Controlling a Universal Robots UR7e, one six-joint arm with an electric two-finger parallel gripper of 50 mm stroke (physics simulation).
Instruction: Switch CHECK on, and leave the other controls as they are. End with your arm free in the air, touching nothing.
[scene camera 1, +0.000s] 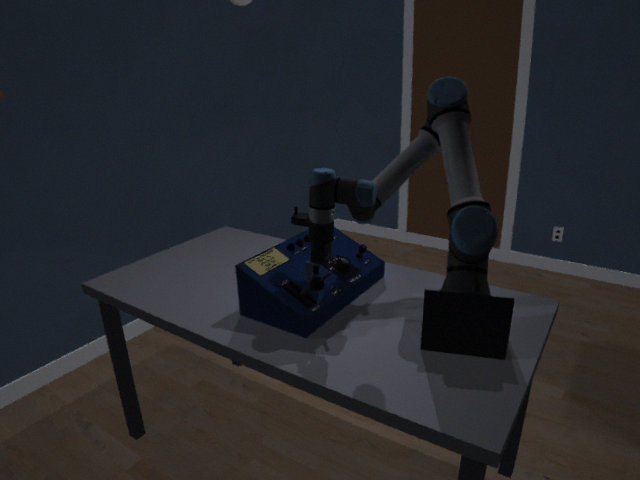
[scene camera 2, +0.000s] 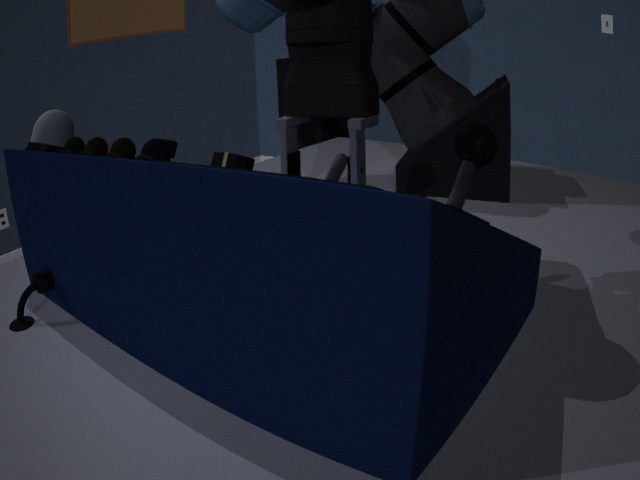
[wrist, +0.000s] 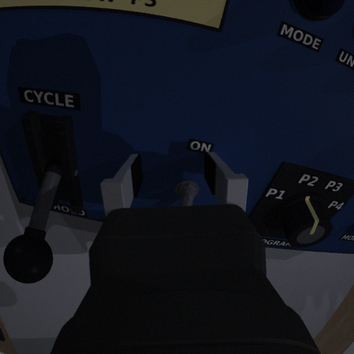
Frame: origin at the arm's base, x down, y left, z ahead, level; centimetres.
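Seen in the pictures: gripper, between the fingertips: (scene camera 1: 312, 276); arm's base, origin of its link: (scene camera 1: 464, 304) (scene camera 2: 443, 124).
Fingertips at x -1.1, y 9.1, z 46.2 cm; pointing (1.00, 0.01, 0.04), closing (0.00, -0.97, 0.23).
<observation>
Pixels of each thing's top centre, then the offset from my fingertips to it. "*": a spot on its surface instead.
- toggle switch, a spot on its surface: (scene camera 2: 337, 166) * dz -4.1, dx -1.4, dy -1.4 cm
- CYCLE lever, centre of its top: (scene camera 2: 461, 155) dz -5.1, dx -3.6, dy +10.3 cm
- PROGRAM knob, centre of its top: (scene camera 2: 230, 148) (scene camera 1: 343, 257) dz -3.0, dx -2.4, dy -13.7 cm
- white dome, a spot on its surface: (scene camera 2: 54, 127) * dz +12.7, dx -8.2, dy -24.4 cm
The toggle switch (scene camera 2: 337, 166) (wrist: 186, 194) below the ON label (wrist: 200, 146) is a small metal lever. It leans away from ON, towards the panel's lower edge; its lower part is hidden by the gripper body in the wrist view, and no CHECK label is readable. My gripper (scene camera 1: 313, 271) (scene camera 2: 324, 173) (wrist: 172, 165) is open and empty, low over the sloped panel. Its fingers stand on either side of the lever, with a gap showing at each side in the wrist view. The console (scene camera 1: 268, 304) (scene camera 2: 222, 258) (wrist: 150, 90) is a blue wedge-shaped box.
The CYCLE lever (scene camera 2: 460, 183) (wrist: 42, 200) with a black ball stands on one side of the gripper. The PROGRAM knob (scene camera 2: 232, 160) (wrist: 306, 220) is on the other, its mark between labels. Round buttons (scene camera 2: 96, 146) and a white dome (scene camera 2: 54, 127) stand farther along the console.
</observation>
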